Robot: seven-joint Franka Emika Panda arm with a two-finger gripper.
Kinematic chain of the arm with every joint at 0, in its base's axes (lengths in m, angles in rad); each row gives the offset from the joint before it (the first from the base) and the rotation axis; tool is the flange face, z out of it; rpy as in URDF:
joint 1: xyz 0 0 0.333 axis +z
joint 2: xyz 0 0 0 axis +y
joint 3: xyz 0 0 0.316 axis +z
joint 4: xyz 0.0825 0 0 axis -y
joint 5: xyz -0.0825 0 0.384 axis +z
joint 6: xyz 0 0 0 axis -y
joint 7: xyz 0.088 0 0 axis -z
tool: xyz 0 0 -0.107 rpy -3.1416 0 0
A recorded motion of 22 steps. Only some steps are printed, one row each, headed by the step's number.
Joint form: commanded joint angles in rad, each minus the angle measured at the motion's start. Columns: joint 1, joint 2, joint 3, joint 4, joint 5, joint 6, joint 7.
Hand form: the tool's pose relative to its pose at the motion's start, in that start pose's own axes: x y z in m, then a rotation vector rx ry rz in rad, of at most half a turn. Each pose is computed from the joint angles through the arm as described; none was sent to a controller.
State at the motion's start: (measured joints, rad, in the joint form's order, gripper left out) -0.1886 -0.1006 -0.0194 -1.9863 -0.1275 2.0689 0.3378
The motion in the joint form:
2: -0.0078 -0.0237 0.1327 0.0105 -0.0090 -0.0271 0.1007
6: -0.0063 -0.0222 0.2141 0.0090 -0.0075 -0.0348 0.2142
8: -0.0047 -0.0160 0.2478 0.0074 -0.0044 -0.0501 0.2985
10: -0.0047 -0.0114 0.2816 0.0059 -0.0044 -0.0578 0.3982
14: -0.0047 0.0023 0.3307 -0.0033 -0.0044 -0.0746 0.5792
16: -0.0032 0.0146 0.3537 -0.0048 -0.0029 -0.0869 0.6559
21: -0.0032 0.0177 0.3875 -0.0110 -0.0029 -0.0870 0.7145
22: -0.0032 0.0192 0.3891 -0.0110 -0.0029 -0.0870 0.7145
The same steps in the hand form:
2: -0.0244 -0.0628 -0.0240 0.0053 0.0213 -0.0234
6: -0.0447 -0.1046 -0.0273 0.0113 0.0177 0.0083
8: -0.0552 -0.1217 -0.0242 0.0067 -0.0014 0.0581
10: -0.0652 -0.1378 -0.0227 0.0029 -0.0107 0.1235
14: -0.0822 -0.1602 -0.0131 -0.0164 -0.0386 0.2530
16: -0.0906 -0.1714 -0.0067 -0.0298 -0.0577 0.3043
21: -0.1027 -0.1861 -0.0049 -0.0337 -0.0614 0.3282
22: -0.1031 -0.1870 -0.0042 -0.0342 -0.0626 0.3264

